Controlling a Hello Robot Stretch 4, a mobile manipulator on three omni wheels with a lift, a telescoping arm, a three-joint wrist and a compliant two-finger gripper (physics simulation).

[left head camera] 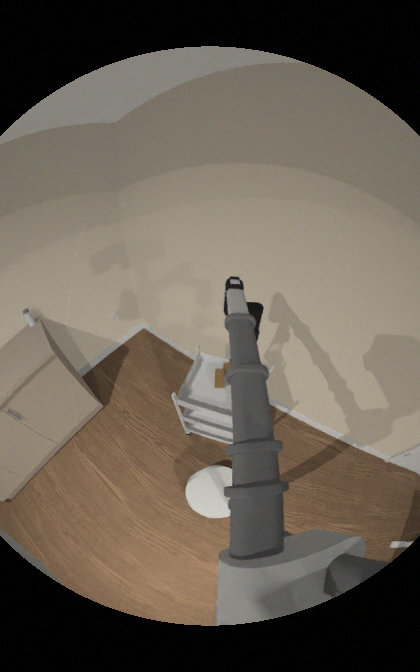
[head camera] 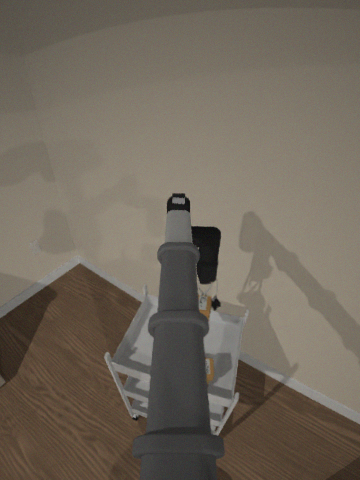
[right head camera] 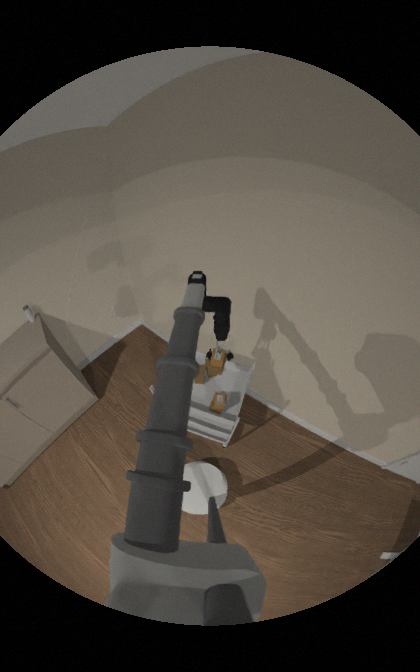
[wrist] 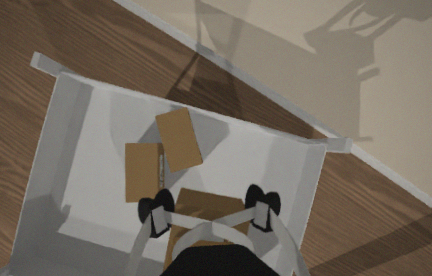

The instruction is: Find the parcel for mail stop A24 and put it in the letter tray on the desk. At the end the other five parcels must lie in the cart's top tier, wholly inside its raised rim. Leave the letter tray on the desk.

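Frame: origin at the robot's base, x ahead, y left, z up, level; centimetres.
Where they show: gripper, fingertip midpoint: (wrist: 209, 202).
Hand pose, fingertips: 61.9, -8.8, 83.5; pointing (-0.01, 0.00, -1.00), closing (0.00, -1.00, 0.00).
Note:
Each offset is from my fingertips to the top centre of the thing, as dx, dy, dz. Level surfaces: height alone.
My gripper (head camera: 204, 302) (right head camera: 219, 355) (wrist: 209, 202) is shut on a brown parcel (head camera: 204, 311) (right head camera: 217, 360) (wrist: 209, 199) and holds it above the cart's top tier @[dz -20.0] (head camera: 225, 340) (left head camera: 202, 381) (right head camera: 238, 382) (wrist: 102, 117). The held parcel has a white label, too small to read. Two parcels lie close together in the tier: one @[+1.6, +10.0, -14.0] (left head camera: 219, 378) (right head camera: 200, 375) (wrist: 141, 172) with a label on its side, and a tilted one @[+6.4, +4.2, -14.0] (wrist: 179, 140). Another labelled parcel @[-16.5, -1.0, -10.0] (head camera: 210, 370) (right head camera: 218, 402) lies near the tier's front edge. The desk and letter tray do not show.
The cart stands near the wall, with a white baseboard (wrist: 280, 107) behind it. A white round object (left head camera: 210, 492) (right head camera: 205, 487) is in front of the cart. A beige cabinet (left head camera: 40, 420) (right head camera: 40, 410) stands at the left. My arm hides part of the cart in the head views.

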